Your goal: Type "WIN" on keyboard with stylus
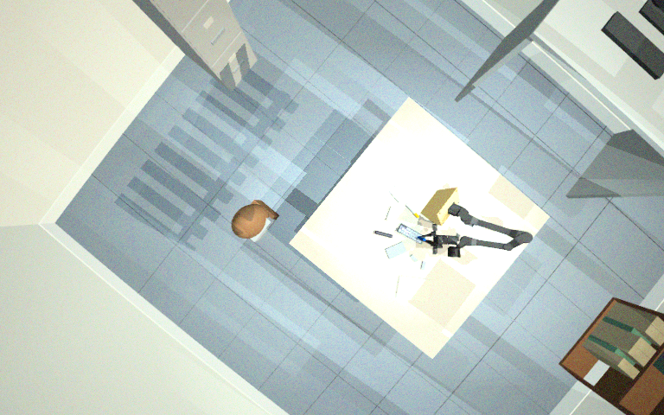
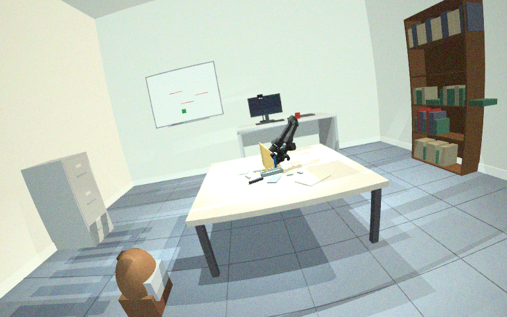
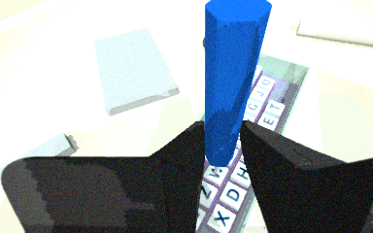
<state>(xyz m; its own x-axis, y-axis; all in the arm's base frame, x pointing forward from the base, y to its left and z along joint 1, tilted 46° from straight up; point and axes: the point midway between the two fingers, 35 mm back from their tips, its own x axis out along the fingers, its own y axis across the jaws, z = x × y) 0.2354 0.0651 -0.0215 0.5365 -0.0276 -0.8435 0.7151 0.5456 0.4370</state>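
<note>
The W key lies 6 cm below my gripper tip. Round my gripper tip: blue stylus (2 cm below); small block (12 cm ahead, 10 cm to the left, 7 cm below); grey pad (16 cm ahead, 3 cm to the right, 7 cm below).
</note>
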